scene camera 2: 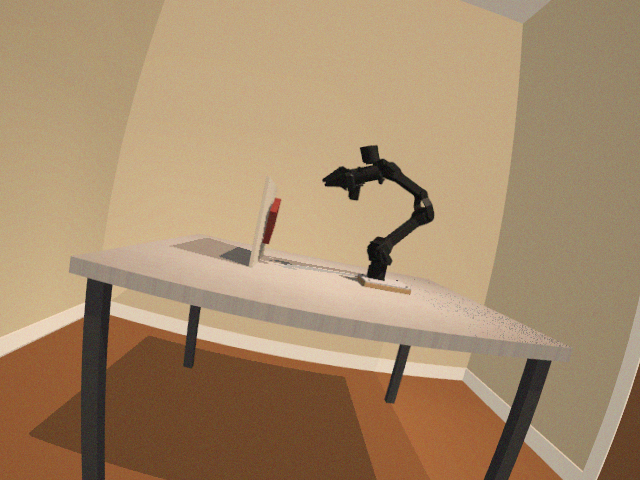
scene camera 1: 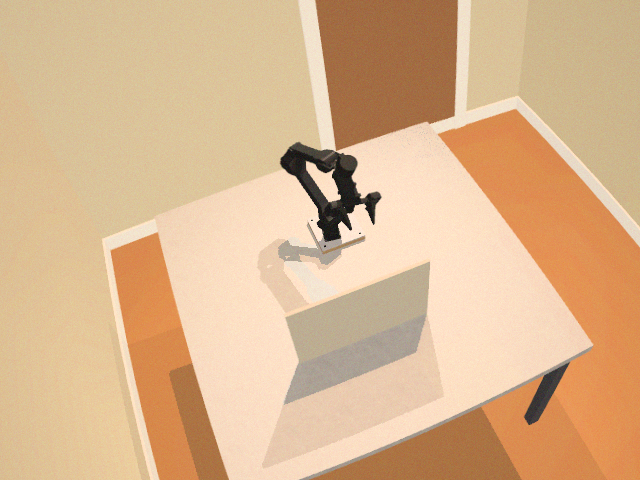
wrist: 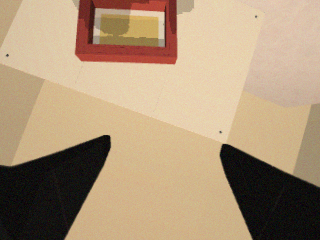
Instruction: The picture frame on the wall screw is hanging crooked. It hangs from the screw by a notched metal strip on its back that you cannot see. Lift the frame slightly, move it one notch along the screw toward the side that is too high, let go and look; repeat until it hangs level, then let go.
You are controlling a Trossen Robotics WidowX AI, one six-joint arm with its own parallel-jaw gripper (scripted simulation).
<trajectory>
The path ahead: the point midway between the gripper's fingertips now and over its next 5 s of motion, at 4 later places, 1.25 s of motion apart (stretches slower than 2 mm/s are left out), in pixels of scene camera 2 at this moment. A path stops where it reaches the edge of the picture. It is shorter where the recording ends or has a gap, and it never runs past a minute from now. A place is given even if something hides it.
My gripper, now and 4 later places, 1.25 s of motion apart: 323, 182; 325, 206; 305, 213; 284, 208; 275, 206
</trajectory>
